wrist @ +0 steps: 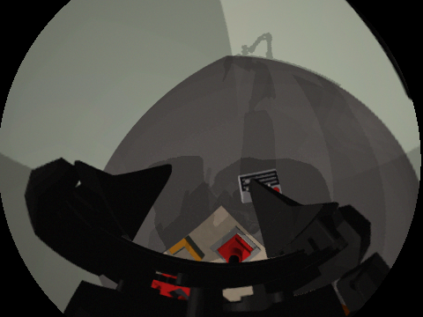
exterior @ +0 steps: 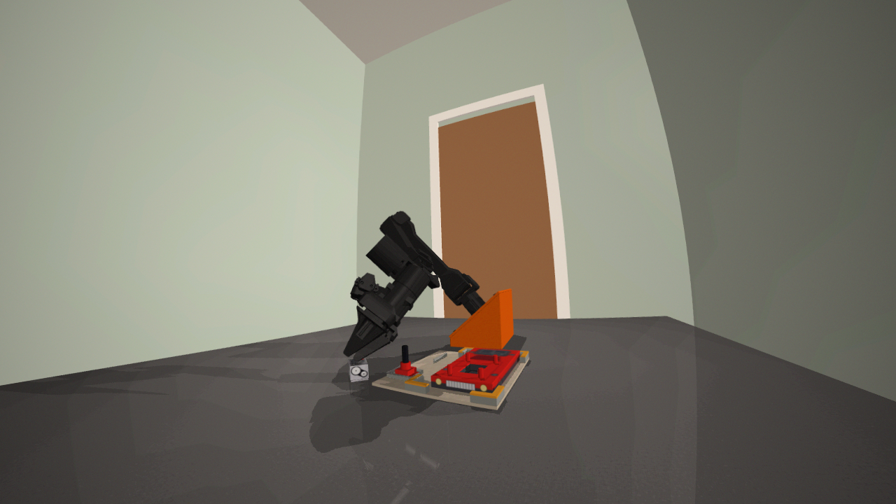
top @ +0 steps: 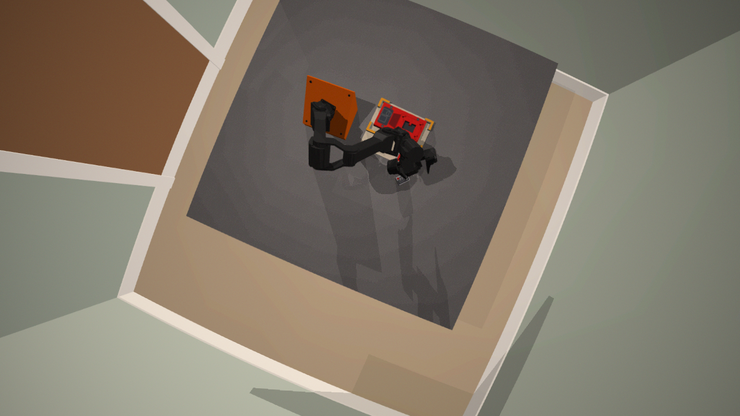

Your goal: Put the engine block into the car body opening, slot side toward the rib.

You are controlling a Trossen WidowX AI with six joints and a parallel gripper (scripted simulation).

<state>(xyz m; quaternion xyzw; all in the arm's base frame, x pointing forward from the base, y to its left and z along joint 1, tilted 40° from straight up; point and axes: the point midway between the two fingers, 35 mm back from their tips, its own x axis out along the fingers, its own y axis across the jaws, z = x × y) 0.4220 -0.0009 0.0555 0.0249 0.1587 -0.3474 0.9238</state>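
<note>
Right now the engine block is 4 cm to the right of my gripper tip, 4 cm below it and 4 cm behind it.
</note>
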